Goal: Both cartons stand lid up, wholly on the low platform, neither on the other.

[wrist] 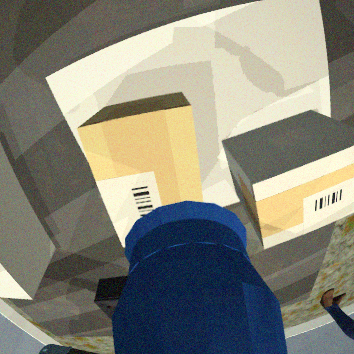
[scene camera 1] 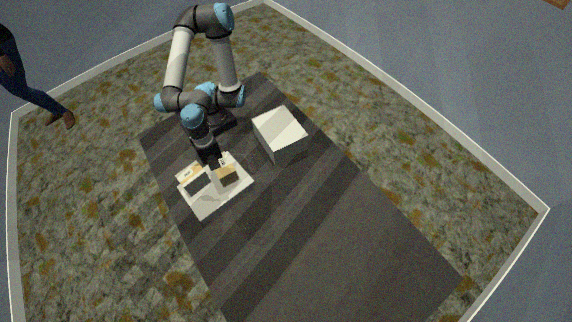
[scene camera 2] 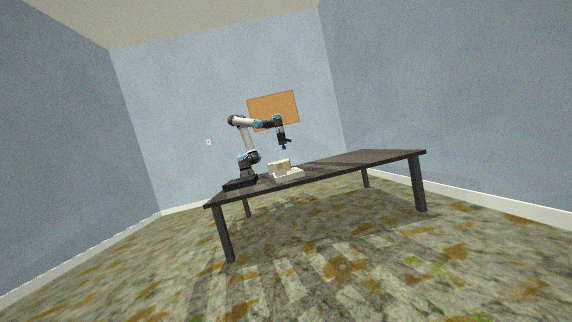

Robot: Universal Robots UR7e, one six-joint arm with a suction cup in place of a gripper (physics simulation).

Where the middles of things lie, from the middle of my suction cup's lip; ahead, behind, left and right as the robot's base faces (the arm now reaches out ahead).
Right now the low white platform (scene camera 1: 213,198) is 230 mm below my suction cup, 50 mm to the right of it and 20 mm behind it.
